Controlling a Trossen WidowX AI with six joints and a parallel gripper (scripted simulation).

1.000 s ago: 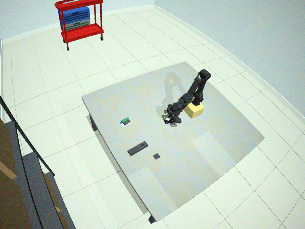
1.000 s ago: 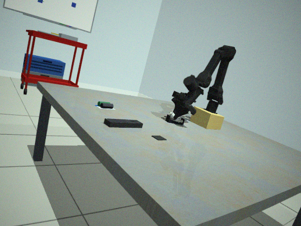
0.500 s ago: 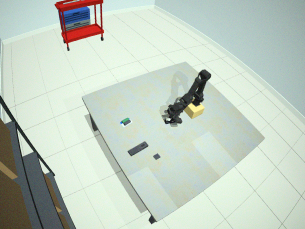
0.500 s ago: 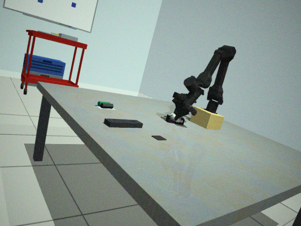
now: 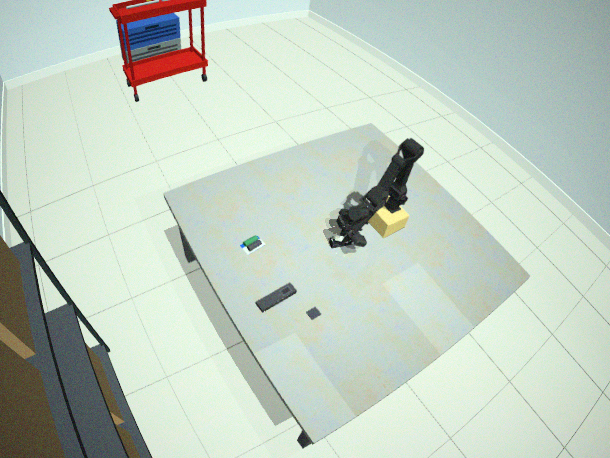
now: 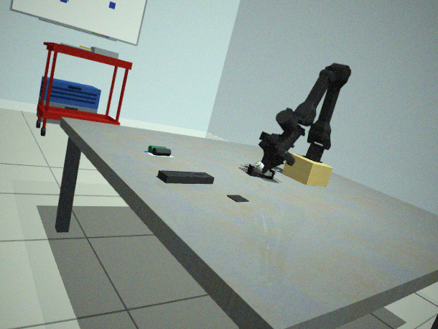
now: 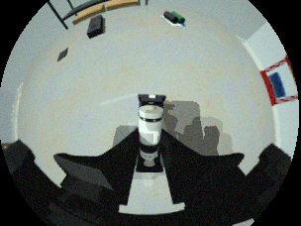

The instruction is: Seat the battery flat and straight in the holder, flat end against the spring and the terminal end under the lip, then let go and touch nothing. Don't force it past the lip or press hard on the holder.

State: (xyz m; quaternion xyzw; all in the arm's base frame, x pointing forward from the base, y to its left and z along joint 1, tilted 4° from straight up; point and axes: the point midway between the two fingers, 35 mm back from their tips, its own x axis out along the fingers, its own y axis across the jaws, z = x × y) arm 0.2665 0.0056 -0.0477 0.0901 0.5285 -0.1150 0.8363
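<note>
Right now my gripper tip is 10 mm below the battery. The rest, counted from my gripper tip: long black bar (380 mm ahead, 90 mm to the left, 10 mm below); then white card (330 mm ahead, 180 mm to the right, 10 mm below); then small dark square plate (290 mm ahead, 220 mm to the left, 20 mm below).
</note>
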